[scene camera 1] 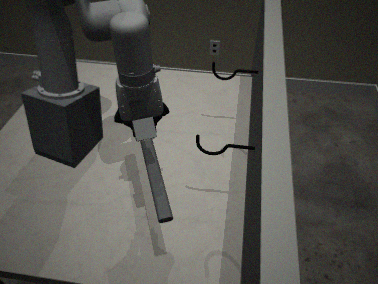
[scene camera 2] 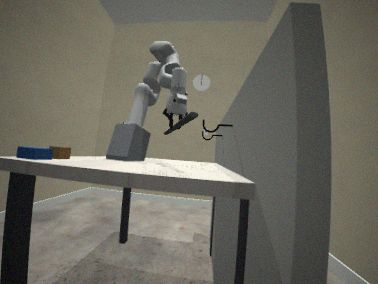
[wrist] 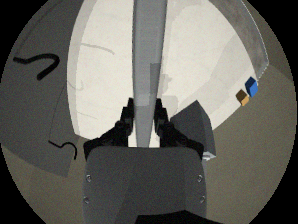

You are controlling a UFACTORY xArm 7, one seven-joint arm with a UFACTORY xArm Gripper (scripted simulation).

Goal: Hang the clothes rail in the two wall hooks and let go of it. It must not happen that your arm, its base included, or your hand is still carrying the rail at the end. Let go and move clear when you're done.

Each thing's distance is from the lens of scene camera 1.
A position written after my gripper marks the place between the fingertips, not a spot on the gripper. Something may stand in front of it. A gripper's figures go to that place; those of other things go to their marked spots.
my gripper (scene camera 1: 145,136): 84 cm
clothes rail (scene camera 1: 164,214): 67 cm
